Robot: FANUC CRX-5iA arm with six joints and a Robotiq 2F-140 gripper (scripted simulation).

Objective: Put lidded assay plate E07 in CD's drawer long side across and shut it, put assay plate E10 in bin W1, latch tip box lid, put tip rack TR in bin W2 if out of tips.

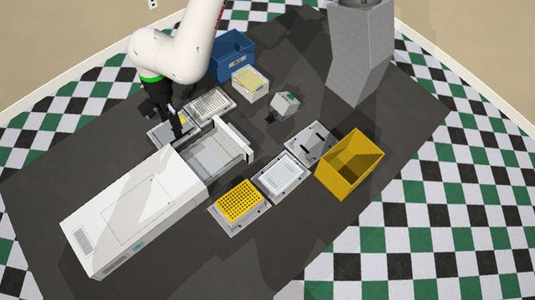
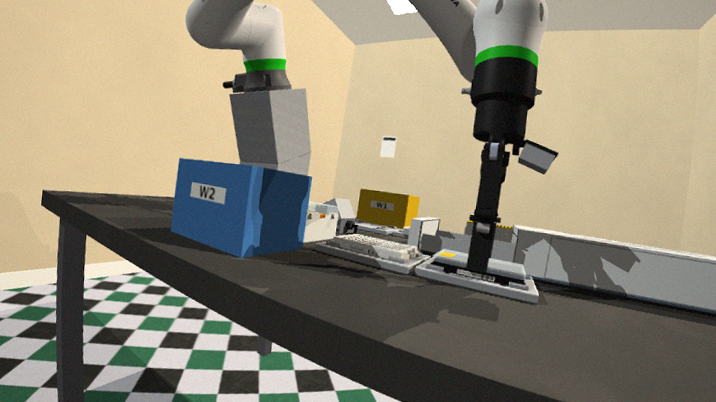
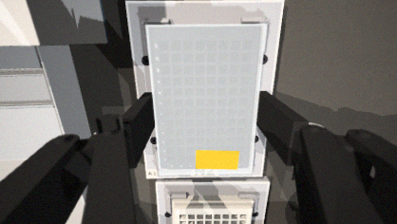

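The lid is 20 mm below my hand. Also, from my hand: black assay plate (30 mm below); then white plate (170 mm behind, 30 mm below); then nest N2 (40 mm below).
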